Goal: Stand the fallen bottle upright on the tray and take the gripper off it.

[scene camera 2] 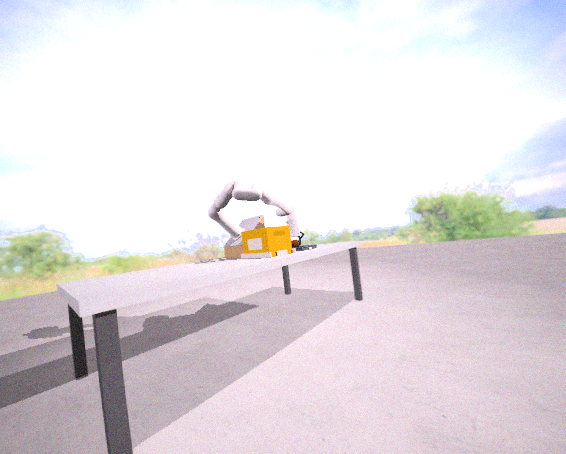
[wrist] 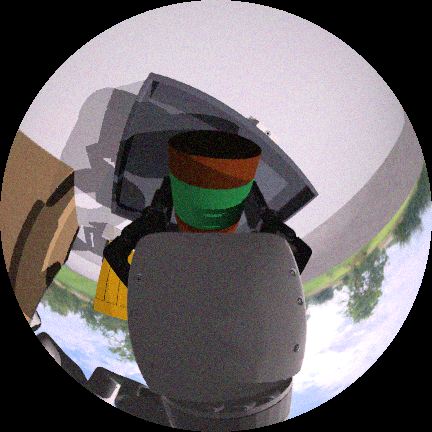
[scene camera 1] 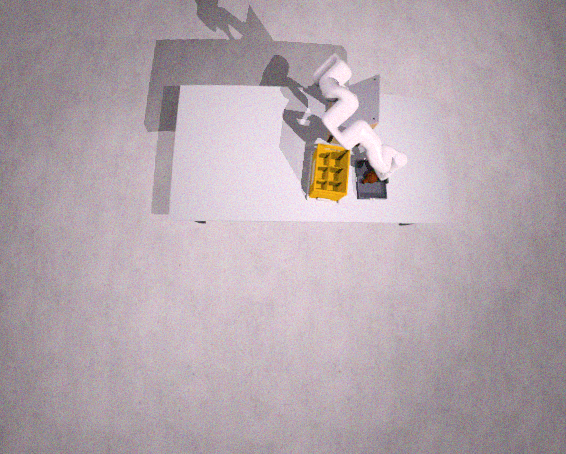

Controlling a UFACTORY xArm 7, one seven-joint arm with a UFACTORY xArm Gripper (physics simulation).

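Places are measured from the arm's base along level axes (x right, y up, z back), in centimetres.
Where they show: gripper, between the fingertips: [wrist: 209, 188] [scene camera 1: 375, 175]; arm's base, origin of its link: [scene camera 2: 239, 234].
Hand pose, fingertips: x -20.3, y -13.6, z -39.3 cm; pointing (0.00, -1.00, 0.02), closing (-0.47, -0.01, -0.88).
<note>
Each offset is from my fingertips to the top centre of the thing. Level surfaces: height alone.
The bottle @[dy +4.2, dx +2.1, dz -1.2 cm] [scene camera 1: 370, 177] [scene camera 2: 295, 244] [wrist: 212, 200] is orange-brown with a green band. In the wrist view its wide, dark end faces the camera and its other end is hidden behind the gripper housing. It is over the dark grey tray [scene camera 1: 372, 194] [wrist: 192, 102]; its exact tilt and whether it touches the tray cannot be told. My gripper [scene camera 1: 373, 173] [wrist: 209, 188] is shut on the bottle, with one black finger on each side of it. The arm partly covers the bottle in scene camera 1.
A yellow crate @[dy +13.8, dx +31.8, dz -1.6 cm] [scene camera 1: 330, 196] [scene camera 2: 277, 242] [wrist: 112, 292] with compartments stands beside the tray, left of it in scene camera 1. A cardboard box [scene camera 2: 233, 251] [wrist: 37, 175] stands near the crate, by the arm's base. The white table's @[dy -3.7 cm] [scene camera 1: 225, 160] front edge runs beyond the tray.
</note>
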